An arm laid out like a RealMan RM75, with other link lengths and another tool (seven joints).
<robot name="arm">
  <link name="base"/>
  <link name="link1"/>
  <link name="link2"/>
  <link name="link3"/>
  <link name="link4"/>
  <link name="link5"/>
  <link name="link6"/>
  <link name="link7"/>
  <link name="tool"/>
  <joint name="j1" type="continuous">
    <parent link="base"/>
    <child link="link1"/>
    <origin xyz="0 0 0.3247" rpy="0 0 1.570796"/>
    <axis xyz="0 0 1"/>
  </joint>
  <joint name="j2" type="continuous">
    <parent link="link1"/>
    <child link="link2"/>
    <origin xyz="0 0 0" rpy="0 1.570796 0"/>
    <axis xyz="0 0 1"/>
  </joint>
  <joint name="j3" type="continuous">
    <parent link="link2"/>
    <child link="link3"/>
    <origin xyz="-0.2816 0 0" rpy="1.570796 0 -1.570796"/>
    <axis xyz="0 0 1"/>
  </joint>
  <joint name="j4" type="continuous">
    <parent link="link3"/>
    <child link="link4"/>
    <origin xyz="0 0 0" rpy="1.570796 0 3.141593"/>
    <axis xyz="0 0 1"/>
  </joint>
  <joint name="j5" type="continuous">
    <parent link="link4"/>
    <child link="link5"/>
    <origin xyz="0 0.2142 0" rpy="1.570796 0 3.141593"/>
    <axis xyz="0 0 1"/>
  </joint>
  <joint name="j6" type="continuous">
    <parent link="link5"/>
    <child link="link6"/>
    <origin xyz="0 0 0" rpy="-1.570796 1.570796 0"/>
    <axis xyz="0 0 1"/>
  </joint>
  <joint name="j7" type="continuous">
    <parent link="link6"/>
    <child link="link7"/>
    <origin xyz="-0.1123 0 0" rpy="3.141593 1.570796 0"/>
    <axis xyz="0 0 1"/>
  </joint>
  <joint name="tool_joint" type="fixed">
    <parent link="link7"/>
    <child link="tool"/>
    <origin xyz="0.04 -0.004 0.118" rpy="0 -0.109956 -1.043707"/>
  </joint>
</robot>
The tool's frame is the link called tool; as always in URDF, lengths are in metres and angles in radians. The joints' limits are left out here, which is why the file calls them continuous.
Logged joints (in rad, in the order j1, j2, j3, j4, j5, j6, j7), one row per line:
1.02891 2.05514 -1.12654 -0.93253 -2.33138 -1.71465 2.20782
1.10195 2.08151 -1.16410 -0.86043 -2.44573 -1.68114 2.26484
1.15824 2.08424 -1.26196 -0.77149 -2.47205 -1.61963 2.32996
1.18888 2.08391 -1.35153 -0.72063 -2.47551 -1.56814 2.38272
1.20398 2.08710 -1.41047 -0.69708 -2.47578 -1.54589 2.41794
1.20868 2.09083 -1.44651 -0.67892 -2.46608 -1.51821 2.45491
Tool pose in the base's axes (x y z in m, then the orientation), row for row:
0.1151 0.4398 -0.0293 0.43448 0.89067 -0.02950 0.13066
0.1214 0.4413 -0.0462 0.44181 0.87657 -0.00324 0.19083
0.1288 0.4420 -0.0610 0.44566 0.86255 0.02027 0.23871
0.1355 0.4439 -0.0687 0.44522 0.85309 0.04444 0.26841
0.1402 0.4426 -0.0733 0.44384 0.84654 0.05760 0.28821
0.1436 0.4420 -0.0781 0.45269 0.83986 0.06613 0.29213
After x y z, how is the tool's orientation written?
As a quaternion, x y z w.
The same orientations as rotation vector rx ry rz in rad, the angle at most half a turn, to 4 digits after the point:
1.2619 2.5869 -0.0857
1.2411 2.4625 -0.0091
1.2205 2.3623 0.0555
1.2008 2.3008 0.1199
1.1851 2.2604 0.1538
1.2064 2.2382 0.1762

